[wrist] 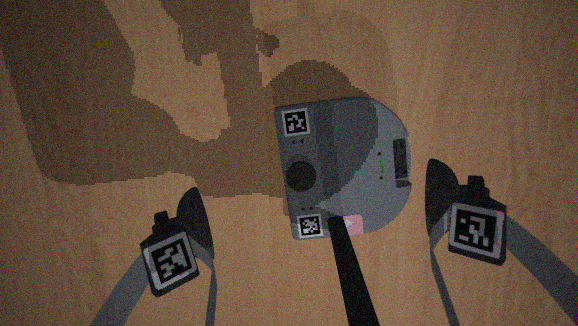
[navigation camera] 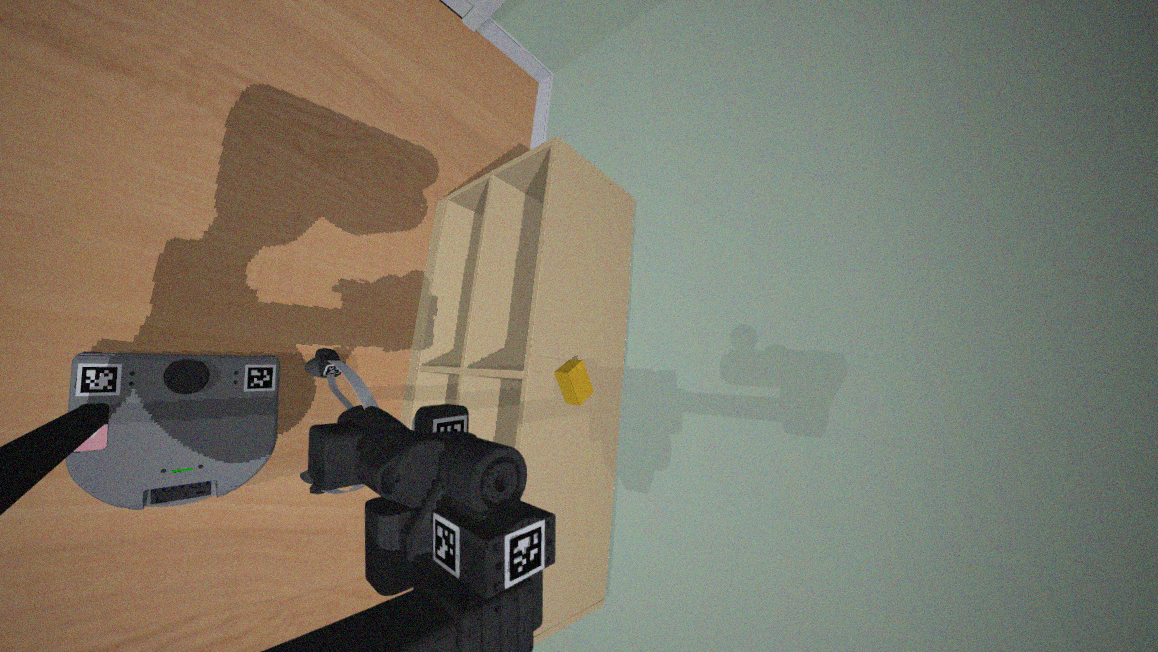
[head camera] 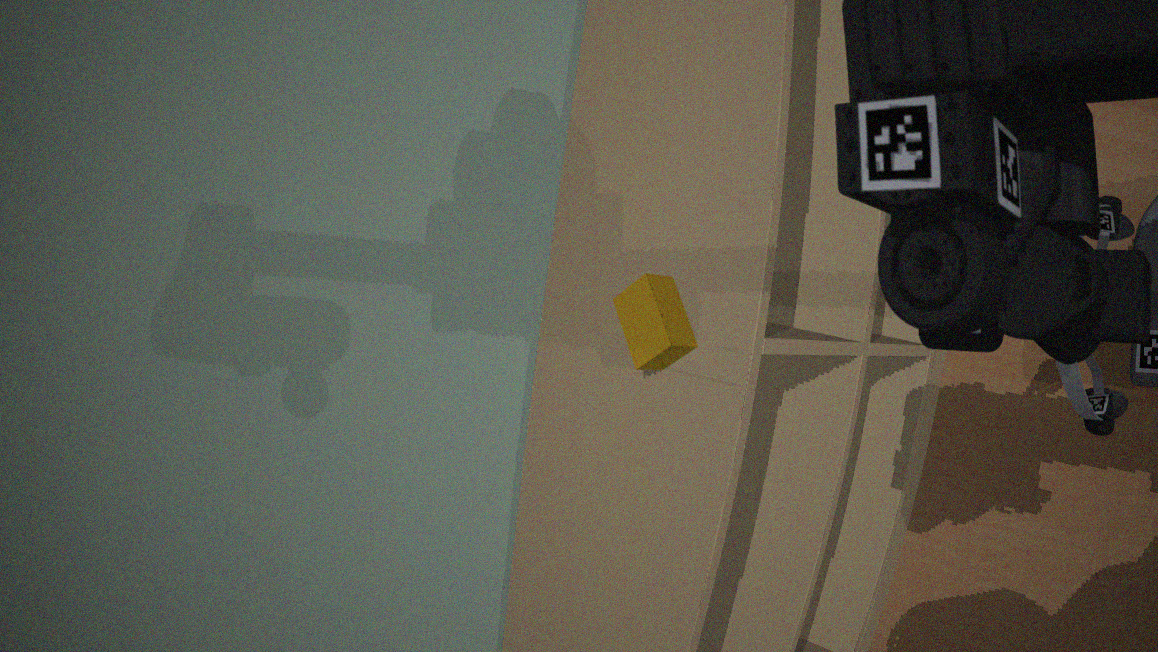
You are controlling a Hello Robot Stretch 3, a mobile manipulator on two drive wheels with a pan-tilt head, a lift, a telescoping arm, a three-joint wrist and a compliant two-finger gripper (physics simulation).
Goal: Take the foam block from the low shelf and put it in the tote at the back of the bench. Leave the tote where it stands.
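My gripper is there in the wrist view, but a yellow foam block is out of frame in the wrist view. You get my gripper again in the navigation camera view (317, 418), and the yellow foam block shows in the navigation camera view (572, 376) too. The head camera view shows my gripper as well, and the yellow foam block is in the head camera view (654, 321). On my gripper, (wrist: 479, 227) and (head camera: 1100, 219) are the same spot. On a tan shelf unit, (navigation camera: 512, 300) and (head camera: 760, 486) are the same spot.
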